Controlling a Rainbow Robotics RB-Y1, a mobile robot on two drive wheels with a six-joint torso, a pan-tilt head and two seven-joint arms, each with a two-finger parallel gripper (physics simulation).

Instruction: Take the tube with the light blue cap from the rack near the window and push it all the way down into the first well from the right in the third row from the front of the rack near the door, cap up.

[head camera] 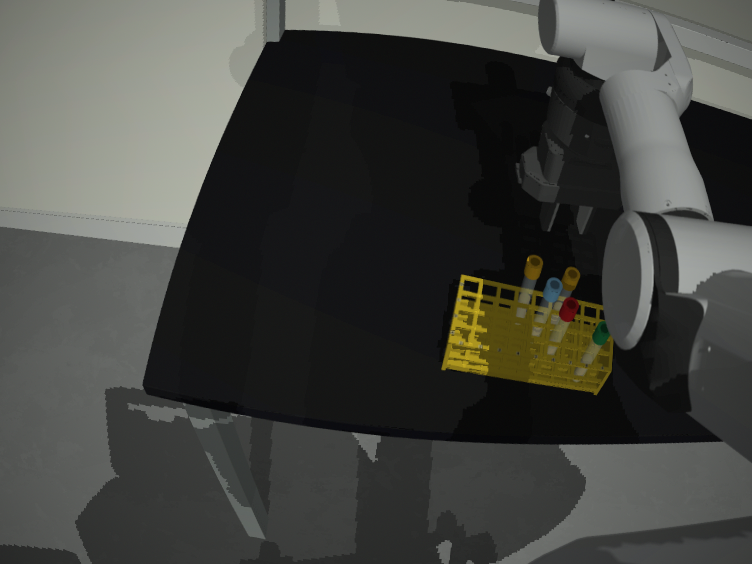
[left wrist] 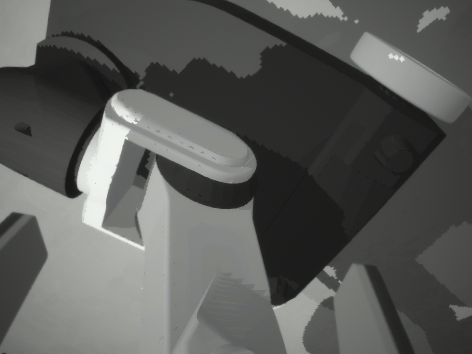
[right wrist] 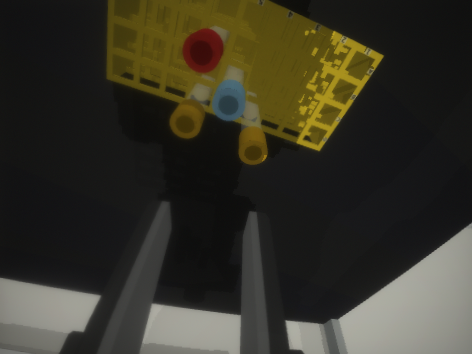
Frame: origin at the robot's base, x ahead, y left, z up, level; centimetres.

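Where they show: left gripper, fingertip midpoint: (left wrist: 191, 260); right gripper, fingertip midpoint: (head camera: 563, 226) (right wrist: 208, 219).
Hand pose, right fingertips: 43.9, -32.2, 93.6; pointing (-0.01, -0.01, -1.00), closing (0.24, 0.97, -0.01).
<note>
Things, the pixels of their top centre, and the offset from my right fingertips, as dx, dy, dz. "*": a spot on its surface instead. Level surfaces: height alone.
- tube with the light blue cap, top centre: (right wrist: 229, 108) (head camera: 554, 283) -3.1, +1.1, -5.5
- yellow rack at its top centre: (right wrist: 239, 65) (head camera: 540, 324) -4.0, +1.6, -11.7
- red cap at its top centre: (right wrist: 202, 55) (head camera: 570, 303) -6.0, +0.1, -5.5
- green cap at a spot on its surface: (head camera: 601, 333) * -10.4, -2.3, -5.5
- black table at its surface level: dz -17.4
The tube with the light blue cap (head camera: 552, 289) (right wrist: 229, 100) stands cap up in a yellow rack (head camera: 507, 339) (right wrist: 280, 75), between two orange-capped tubes and a red-capped tube. My right gripper (head camera: 565, 230) (right wrist: 208, 219) is partly open and empty, beyond the orange caps in the head camera view and above the table; its fingers are apart from all the tubes. My left gripper (left wrist: 191, 260) is open, its fingers at the two sides of the left wrist view, with no tube or rack between them. A second rack does not show in these views.
Orange caps (head camera: 533, 265) (head camera: 570, 278) (right wrist: 253, 145) (right wrist: 187, 119), a red cap (head camera: 568, 309) (right wrist: 203, 50) and a green cap (head camera: 601, 333) top other tubes in the rack. The black table (head camera: 303, 212) extends left of it. My right arm (head camera: 656, 145) hangs over the table's right side, close to the green-capped tube in the picture.
</note>
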